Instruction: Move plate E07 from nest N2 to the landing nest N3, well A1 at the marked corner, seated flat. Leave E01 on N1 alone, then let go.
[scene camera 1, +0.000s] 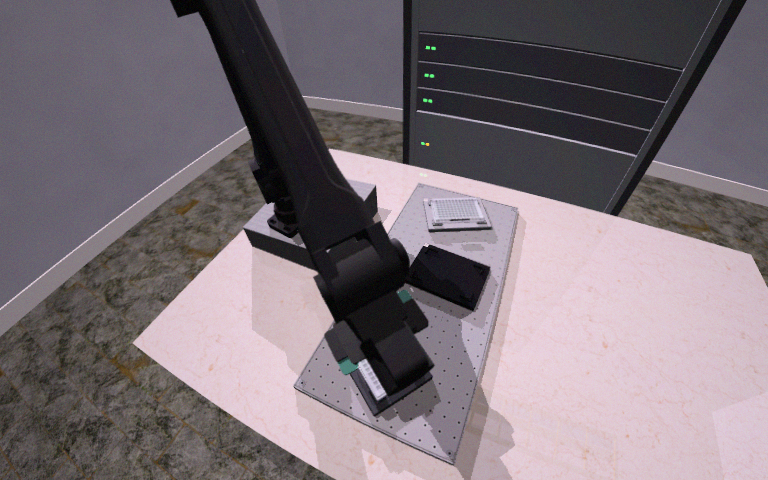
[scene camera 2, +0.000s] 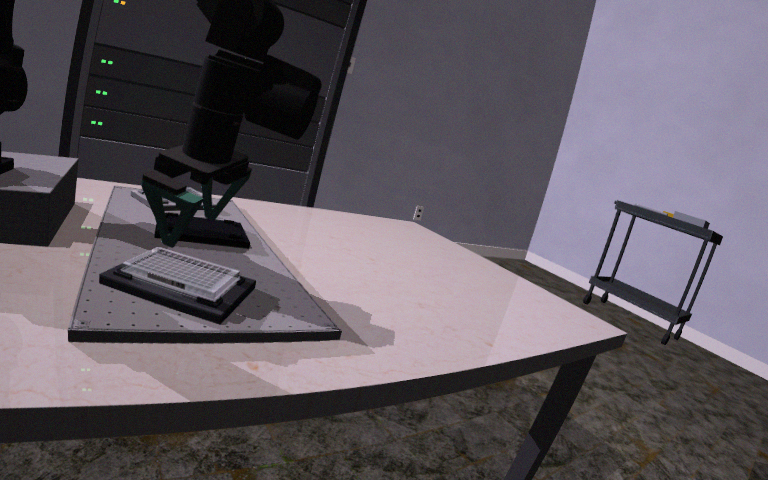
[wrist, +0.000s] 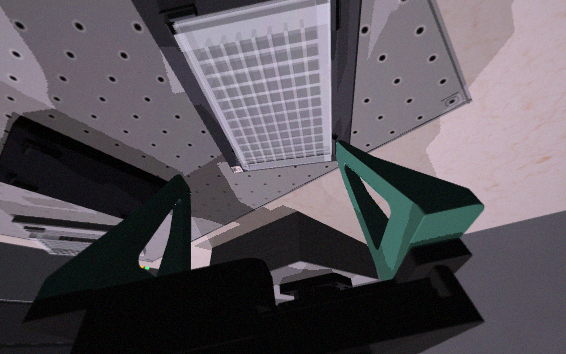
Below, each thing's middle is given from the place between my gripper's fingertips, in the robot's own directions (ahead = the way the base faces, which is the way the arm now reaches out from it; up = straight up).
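Scene:
I see that the black plate nest (scene camera 1: 452, 277) is 6 cm below my hand, 23 cm to the left of it and 1 cm ahead of it.

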